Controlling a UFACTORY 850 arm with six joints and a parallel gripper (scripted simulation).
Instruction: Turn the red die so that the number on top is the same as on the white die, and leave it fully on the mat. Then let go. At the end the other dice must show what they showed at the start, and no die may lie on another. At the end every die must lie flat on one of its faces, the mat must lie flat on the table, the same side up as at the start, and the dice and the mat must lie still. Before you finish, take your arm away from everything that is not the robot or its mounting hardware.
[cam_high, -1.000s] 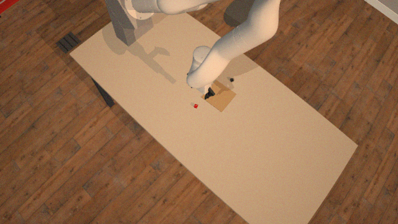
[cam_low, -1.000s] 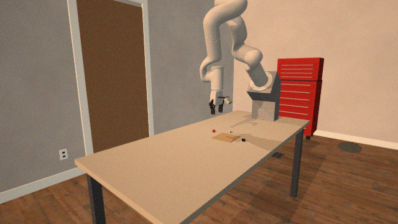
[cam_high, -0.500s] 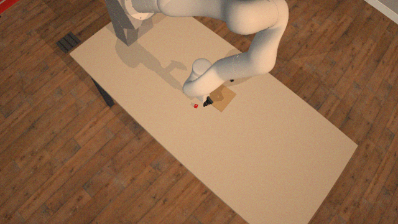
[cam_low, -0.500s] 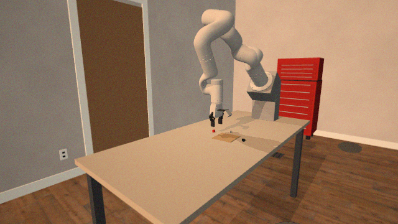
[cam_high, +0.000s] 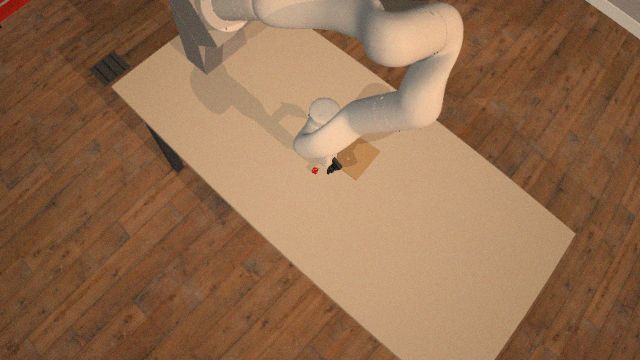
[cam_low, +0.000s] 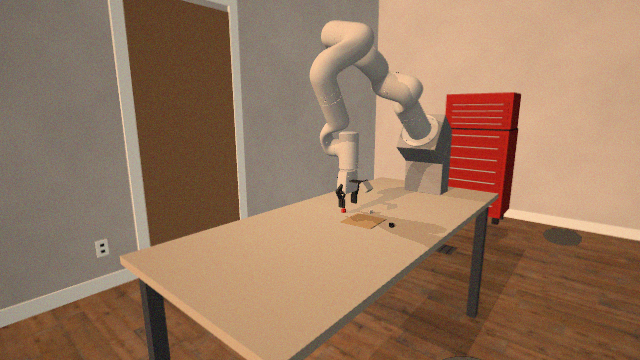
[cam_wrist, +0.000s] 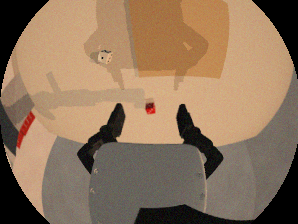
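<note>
Now: hand 4 cm above the red die, 2 cm to the left of it and 1 cm past it. From my hand the other things lie so: black die 22 cm to the left, 9 cm ahead, 4 cm below; white die 9 cm to the left, 4 cm below, 4 cm behind; mat 10 cm to the left, 7 cm ahead, 4 cm below.
</note>
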